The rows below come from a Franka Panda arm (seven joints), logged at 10 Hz.
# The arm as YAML. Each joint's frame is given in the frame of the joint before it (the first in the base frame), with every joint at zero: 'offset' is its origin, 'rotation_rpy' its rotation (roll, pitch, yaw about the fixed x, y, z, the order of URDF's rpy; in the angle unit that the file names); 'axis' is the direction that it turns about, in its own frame. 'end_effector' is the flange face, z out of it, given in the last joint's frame.
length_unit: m
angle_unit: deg
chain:
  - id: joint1
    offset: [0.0, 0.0, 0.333]
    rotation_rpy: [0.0, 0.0, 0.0]
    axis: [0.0, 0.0, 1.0]
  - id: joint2
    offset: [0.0, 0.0, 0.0]
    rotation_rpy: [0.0, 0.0, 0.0]
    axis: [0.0, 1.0, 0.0]
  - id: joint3
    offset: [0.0, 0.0, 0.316]
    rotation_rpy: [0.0, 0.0, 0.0]
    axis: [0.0, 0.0, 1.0]
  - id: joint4
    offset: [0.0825, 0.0, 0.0]
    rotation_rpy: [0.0, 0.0, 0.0]
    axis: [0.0, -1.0, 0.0]
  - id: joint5
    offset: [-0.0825, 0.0, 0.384]
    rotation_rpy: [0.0, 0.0, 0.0]
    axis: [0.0, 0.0, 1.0]
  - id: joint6
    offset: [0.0, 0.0, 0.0]
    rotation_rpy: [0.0, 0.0, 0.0]
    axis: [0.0, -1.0, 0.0]
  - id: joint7
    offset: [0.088, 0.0, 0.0]
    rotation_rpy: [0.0, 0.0, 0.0]
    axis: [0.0, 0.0, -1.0]
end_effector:
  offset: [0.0, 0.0, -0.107]
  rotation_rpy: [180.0, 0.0, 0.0]
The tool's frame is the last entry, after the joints.
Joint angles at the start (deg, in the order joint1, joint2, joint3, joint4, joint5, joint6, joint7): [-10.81, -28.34, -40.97, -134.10, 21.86, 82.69, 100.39]
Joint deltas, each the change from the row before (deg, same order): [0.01, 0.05, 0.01, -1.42, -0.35, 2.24, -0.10]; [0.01, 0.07, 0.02, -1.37, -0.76, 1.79, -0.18]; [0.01, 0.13, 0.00, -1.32, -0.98, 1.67, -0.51]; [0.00, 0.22, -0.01, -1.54, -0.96, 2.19, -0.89]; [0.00, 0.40, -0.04, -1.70, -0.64, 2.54, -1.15]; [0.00, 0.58, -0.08, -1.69, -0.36, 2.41, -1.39]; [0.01, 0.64, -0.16, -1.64, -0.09, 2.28, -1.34]
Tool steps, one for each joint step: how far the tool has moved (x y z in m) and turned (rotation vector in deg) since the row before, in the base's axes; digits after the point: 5 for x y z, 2 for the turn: [0.00133, 0.00085, -0.01002, -0.76, 0.17, -0.72]; [0.00018, 0.00147, -0.01027, -0.81, 0.52, -0.21]; [-0.00037, 0.00138, -0.01045, -0.96, 0.47, 0.19]; [-0.00015, 0.00133, -0.01215, -1.19, 0.18, 0.25]; [0.00027, 0.00163, -0.01363, -1.10, -0.07, 0.19]; [0.00010, 0.00214, -0.01417, -0.82, -0.16, 0.32]; [-0.00036, 0.00233, -0.01392, -0.55, -0.18, 0.18]
